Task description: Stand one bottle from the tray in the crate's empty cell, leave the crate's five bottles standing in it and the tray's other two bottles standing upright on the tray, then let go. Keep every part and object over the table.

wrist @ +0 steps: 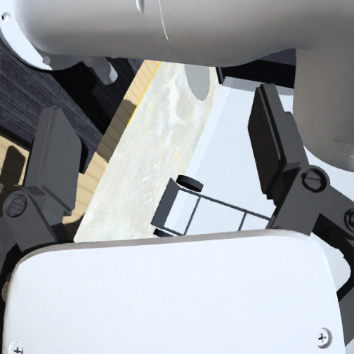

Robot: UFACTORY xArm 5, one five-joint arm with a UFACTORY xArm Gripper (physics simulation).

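Note:
My gripper [159, 112] is open, its two dark fingers wide apart at the left and right of the wrist view. No object shows between the finger pads. The bottles, the tray and the crate cannot be made out in this view. The large white housing in the foreground and the grey arm across the top hide much of the scene.
A pale marbled surface [145, 165] runs diagonally behind the fingers, with a grey oval [199, 82] near its top. A dark thin-barred frame [165, 206] lies across a pale area at centre right. Wood-coloured strips [90, 192] and dark grey surfaces are at the left.

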